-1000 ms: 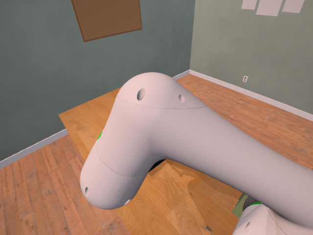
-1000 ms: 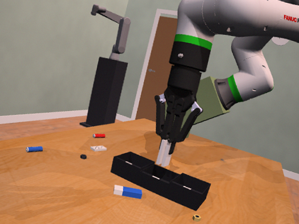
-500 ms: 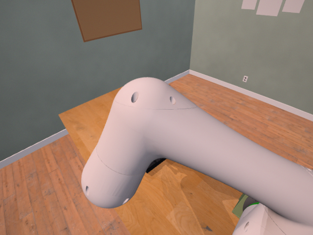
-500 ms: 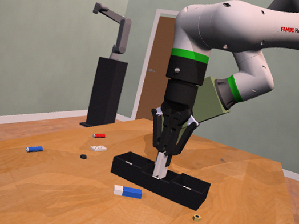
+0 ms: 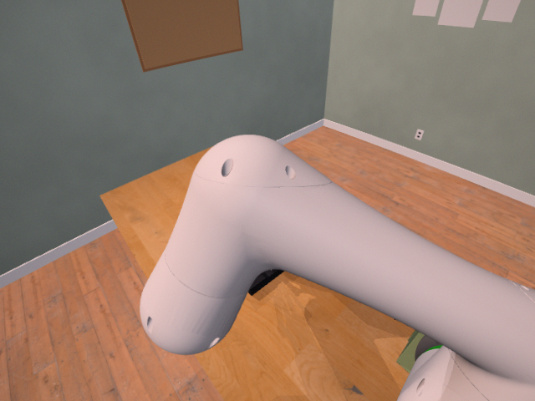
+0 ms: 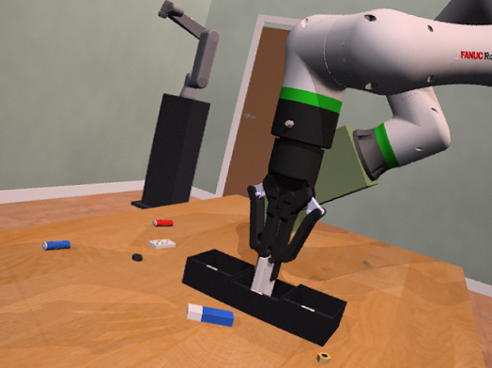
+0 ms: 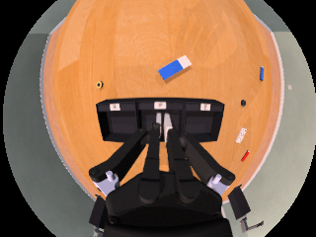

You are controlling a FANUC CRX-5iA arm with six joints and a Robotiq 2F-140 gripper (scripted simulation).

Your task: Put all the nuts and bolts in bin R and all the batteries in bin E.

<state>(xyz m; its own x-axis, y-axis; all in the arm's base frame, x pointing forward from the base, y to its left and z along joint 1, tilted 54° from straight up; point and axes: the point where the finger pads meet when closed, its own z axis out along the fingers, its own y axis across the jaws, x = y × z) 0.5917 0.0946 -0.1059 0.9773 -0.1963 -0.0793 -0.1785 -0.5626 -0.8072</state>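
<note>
Right now the black three-compartment bin is 30 mm below my hand. From my hand the other things lie so: blue-and-white eraser: 110 mm ahead, 40 mm to the right, 40 mm below; then brass nut: 140 mm to the left, 90 mm ahead, 50 mm below; then black nut: 230 mm to the right, 50 mm below, 20 mm ahead.
</note>
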